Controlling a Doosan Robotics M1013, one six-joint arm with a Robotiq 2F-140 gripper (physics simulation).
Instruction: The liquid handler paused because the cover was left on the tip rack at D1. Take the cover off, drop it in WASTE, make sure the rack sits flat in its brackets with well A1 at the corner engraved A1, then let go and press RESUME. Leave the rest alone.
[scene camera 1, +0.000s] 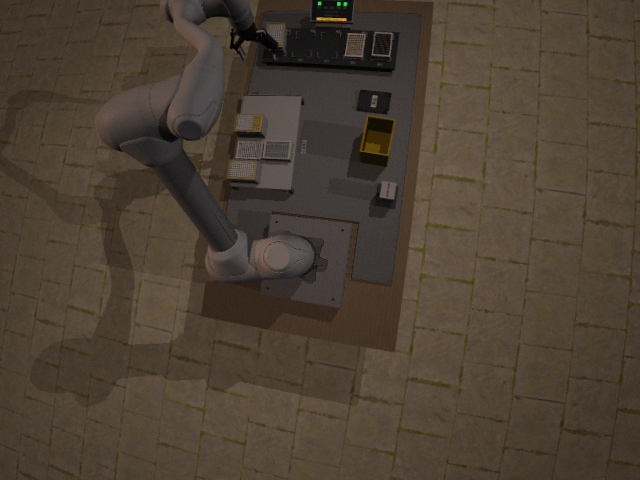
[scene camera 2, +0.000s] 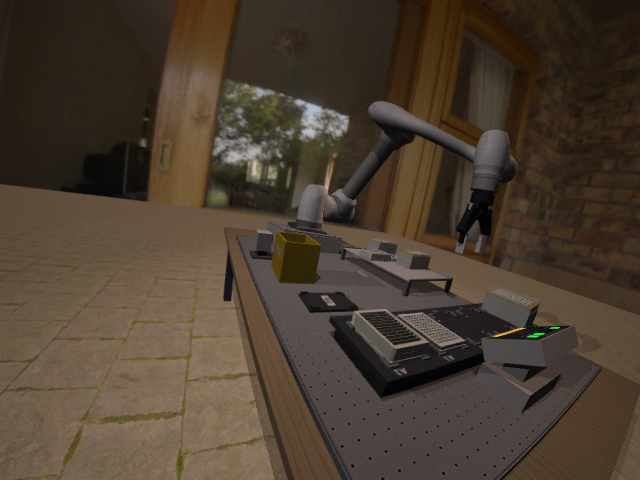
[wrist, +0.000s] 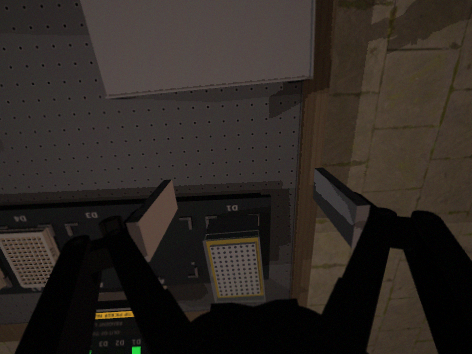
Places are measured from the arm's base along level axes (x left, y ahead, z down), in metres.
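Where they show: gripper, fingertip midpoint: (scene camera 1: 259, 58) (scene camera 2: 469, 253) (wrist: 243, 189); arm's base, origin of the base link: (scene camera 2: 307, 230).
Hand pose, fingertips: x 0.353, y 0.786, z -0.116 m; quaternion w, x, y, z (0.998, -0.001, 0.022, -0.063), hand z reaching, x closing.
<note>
Things, the pixels of their centre, and the offset from my fingertips. "*": a spot on its surface instead.
- tip rack, body centre: (wrist: 236, 267) (scene camera 2: 511, 299) (scene camera 1: 275, 36) dz +0.094, dx +0.005, dy +0.184 m
- yellow bin, body centre: (scene camera 2: 294, 256) (scene camera 1: 377, 141) dz +0.132, dx -0.563, dy -0.235 m
- D4, body centre: (scene camera 2: 429, 330) (wrist: 34, 258) (scene camera 1: 355, 46) dz +0.146, dx -0.367, dy +0.216 m
- D5, body centre: (scene camera 2: 387, 333) (scene camera 1: 382, 46) dz +0.138, dx -0.491, dy +0.225 m
- black pad, surface spot: (scene camera 1: 364, 102) * dz +0.192, dx -0.463, dy -0.034 m
- small white box, body centre: (scene camera 2: 262, 243) (scene camera 1: 387, 193) dz +0.147, dx -0.651, dy -0.443 m
The tip rack (scene camera 1: 276, 35) (scene camera 2: 511, 305) (wrist: 235, 270) stands at D1 on the black deck (scene camera 1: 330, 65) (scene camera 2: 361, 364), with a yellow border around its pale top. A faint clear rim shows around it in the wrist view; the cover's outline is hard to tell. The A1 engraving cannot be read, and whether the rack sits flat cannot be told. My gripper (scene camera 1: 260, 54) (scene camera 2: 470, 246) (wrist: 243, 189) is open and empty, high above the deck's D1 end. The yellow bin (scene camera 1: 376, 153) (scene camera 2: 295, 263) stands open; its lettering is unreadable. No readable RESUME label shows.
Racks at D4 (scene camera 1: 355, 45) (wrist: 30, 257) and D5 (scene camera 1: 382, 44) (scene camera 2: 387, 330) stand on the deck. A screen (scene camera 1: 332, 10) (scene camera 2: 529, 343) is behind it. A raised shelf (scene camera 1: 281, 178) (wrist: 200, 40) holds several racks. A black pad (scene camera 1: 364, 102) and a small white box (scene camera 1: 387, 191) are near the bin.
</note>
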